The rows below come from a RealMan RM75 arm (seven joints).
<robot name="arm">
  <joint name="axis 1" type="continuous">
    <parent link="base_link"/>
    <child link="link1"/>
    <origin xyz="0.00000 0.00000 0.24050" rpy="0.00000 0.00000 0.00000"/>
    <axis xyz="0 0 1"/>
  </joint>
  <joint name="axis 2" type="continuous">
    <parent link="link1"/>
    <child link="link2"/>
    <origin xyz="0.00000 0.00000 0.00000" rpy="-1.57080 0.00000 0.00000"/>
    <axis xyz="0 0 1"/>
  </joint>
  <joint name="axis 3" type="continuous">
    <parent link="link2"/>
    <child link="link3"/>
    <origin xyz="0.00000 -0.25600 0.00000" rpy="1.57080 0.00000 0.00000"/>
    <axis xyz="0 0 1"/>
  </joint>
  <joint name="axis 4" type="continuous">
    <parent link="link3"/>
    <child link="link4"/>
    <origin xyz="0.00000 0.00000 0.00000" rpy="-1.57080 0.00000 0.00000"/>
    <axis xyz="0 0 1"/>
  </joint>
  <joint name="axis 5" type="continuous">
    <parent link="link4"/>
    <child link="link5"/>
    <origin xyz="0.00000 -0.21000 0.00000" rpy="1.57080 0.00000 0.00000"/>
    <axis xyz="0 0 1"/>
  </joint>
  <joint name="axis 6" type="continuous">
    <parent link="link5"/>
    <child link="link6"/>
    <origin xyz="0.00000 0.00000 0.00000" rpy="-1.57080 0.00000 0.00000"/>
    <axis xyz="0 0 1"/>
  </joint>
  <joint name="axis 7" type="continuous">
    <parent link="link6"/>
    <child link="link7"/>
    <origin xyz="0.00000 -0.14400 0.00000" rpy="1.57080 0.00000 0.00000"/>
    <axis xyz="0 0 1"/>
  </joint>
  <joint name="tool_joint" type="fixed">
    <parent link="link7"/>
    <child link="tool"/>
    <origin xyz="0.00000 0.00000 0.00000" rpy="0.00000 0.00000 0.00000"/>
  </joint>
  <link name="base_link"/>
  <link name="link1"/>
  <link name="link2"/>
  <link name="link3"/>
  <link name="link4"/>
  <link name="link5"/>
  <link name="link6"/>
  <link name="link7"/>
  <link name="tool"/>
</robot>
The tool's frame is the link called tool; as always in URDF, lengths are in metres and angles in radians. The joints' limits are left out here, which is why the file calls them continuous.
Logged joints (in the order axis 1, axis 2, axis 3, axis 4, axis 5, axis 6, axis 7), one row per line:
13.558 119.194 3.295 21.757 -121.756 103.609 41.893
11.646 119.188 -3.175 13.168 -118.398 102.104 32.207
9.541 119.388 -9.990 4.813 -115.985 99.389 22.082
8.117 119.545 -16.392 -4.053 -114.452 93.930 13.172
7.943 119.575 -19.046 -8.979 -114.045 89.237 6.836
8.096 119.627 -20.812 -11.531 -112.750 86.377 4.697
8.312 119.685 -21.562 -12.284 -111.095 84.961 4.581
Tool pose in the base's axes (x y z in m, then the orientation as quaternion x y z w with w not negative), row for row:
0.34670 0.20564 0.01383 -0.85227 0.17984 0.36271 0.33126
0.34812 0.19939 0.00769 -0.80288 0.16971 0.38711 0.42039
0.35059 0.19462 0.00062 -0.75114 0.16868 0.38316 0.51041
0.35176 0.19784 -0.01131 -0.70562 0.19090 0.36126 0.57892
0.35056 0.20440 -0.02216 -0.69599 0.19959 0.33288 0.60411
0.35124 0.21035 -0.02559 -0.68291 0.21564 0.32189 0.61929
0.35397 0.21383 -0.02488 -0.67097 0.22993 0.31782 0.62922
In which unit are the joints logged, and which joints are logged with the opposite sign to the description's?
The joints are logged in degrees. Opposite sign: axis 3, axis 4, axis 6.
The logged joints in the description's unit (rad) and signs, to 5 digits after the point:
0.23663 2.08033 -0.05751 -0.37973 -2.12504 -1.80832 0.73117
0.20326 2.08022 0.05541 -0.22982 -2.06643 -1.78205 0.56212
0.16652 2.08371 0.17436 -0.08400 -2.02432 -1.73467 0.38540
0.14167 2.08645 0.28609 0.07074 -1.99756 -1.63939 0.22989
0.13863 2.08698 0.33242 0.15671 -1.99046 -1.55748 0.11931
0.14130 2.08789 0.36324 0.20125 -1.96786 -1.50756 0.08198
0.14507 2.08890 0.37633 0.21440 -1.93897 -1.48285 0.07995

